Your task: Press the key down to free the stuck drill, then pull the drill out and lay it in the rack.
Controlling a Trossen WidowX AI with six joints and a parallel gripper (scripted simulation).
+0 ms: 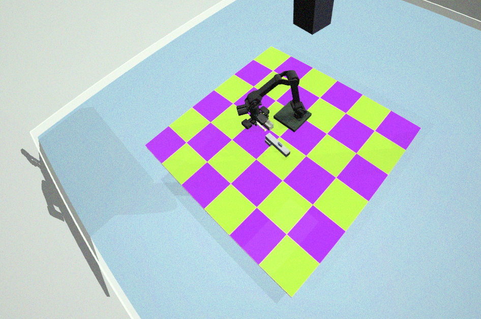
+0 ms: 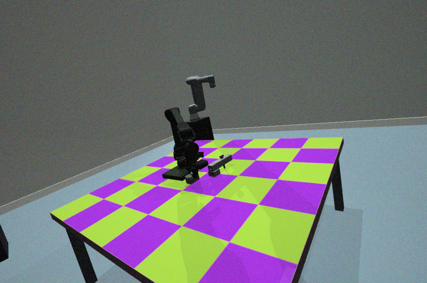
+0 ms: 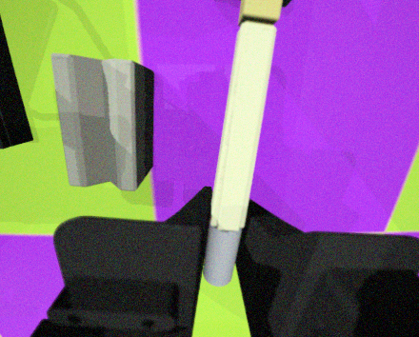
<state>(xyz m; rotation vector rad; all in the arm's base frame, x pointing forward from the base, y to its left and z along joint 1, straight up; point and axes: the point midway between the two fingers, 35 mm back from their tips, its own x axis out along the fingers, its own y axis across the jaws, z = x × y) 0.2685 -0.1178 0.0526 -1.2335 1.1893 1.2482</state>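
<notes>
Now: gripper tip 4 cm to the right of the drill and 3 cm below it. Also, from my gripper tip: grey grooved rack 7 cm behind, 3 cm to the left, 2 cm below; then dark key 22 cm to the left, 1 cm above; then grey holder block 20 cm to the left.
</notes>
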